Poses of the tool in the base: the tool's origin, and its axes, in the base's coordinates. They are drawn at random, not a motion.
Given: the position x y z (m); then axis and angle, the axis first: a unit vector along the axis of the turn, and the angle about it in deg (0 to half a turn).
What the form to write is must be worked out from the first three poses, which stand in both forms.
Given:
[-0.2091 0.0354 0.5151 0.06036 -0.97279 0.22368 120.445]
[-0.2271 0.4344 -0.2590 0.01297 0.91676 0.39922 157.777]
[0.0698 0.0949 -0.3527 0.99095 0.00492 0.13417 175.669]
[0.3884 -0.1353 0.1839 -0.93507 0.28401 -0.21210 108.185]
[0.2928 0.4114 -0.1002 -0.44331 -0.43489 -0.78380 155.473]
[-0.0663 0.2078 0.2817 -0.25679 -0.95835 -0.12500 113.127]
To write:
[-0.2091 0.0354 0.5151], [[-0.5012 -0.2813 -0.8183], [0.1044 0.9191 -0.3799], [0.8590 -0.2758 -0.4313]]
[-0.2271 0.4344 -0.2590], [[-0.9254 -0.1281 0.3567], [0.1739 0.6928 0.6999], [-0.3368 0.7097 -0.6188]]
[0.0698 0.0949 -0.3527], [[0.9640 -0.0004 0.2659], [0.0199 -0.9971 -0.0735], [0.2652 0.0762 -0.9612]]
[0.3884 -0.1353 0.1839], [[0.8351 -0.1469 0.5300], [-0.5500 -0.2063 0.8093], [-0.0096 -0.9674 -0.2531]]
[0.2928 0.4114 -0.1002], [[-0.5344 0.6936 0.4830], [0.0428 -0.5486 0.8350], [0.8441 0.4670 0.2635]]
[-0.0663 0.2078 0.2817], [[-0.3009 0.4577 -0.8366], [0.2278 0.8864 0.4030], [0.9260 -0.0693 -0.3710]]

